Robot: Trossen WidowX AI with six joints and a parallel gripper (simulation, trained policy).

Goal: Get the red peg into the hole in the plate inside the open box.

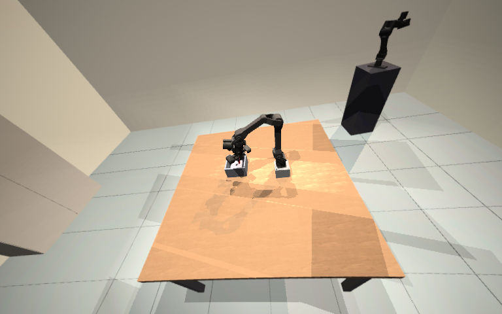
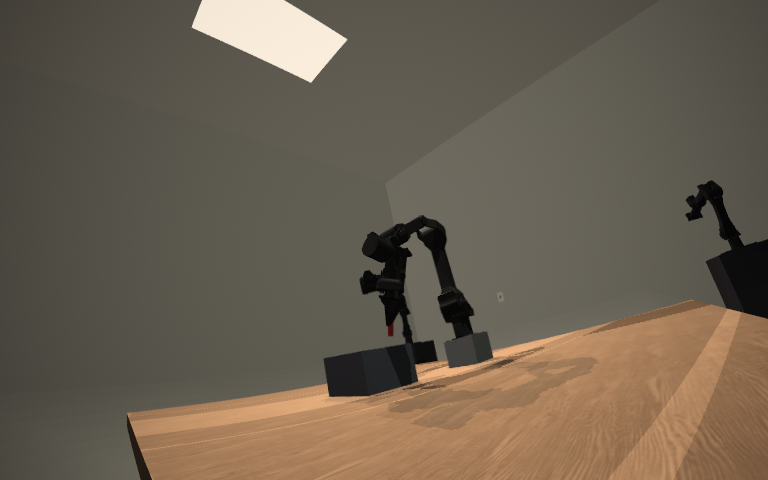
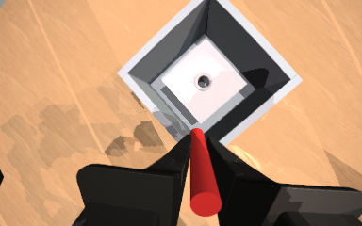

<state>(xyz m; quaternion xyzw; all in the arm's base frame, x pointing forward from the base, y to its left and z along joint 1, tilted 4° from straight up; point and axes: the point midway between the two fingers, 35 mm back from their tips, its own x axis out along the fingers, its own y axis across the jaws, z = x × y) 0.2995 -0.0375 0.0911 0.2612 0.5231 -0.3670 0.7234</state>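
The red peg is 10 mm behind my gripper tip, 10 mm to the left of it and 10 mm above it. Also, from my gripper tip: grey box 40 mm ahead, 60 mm to the right, 120 mm below.
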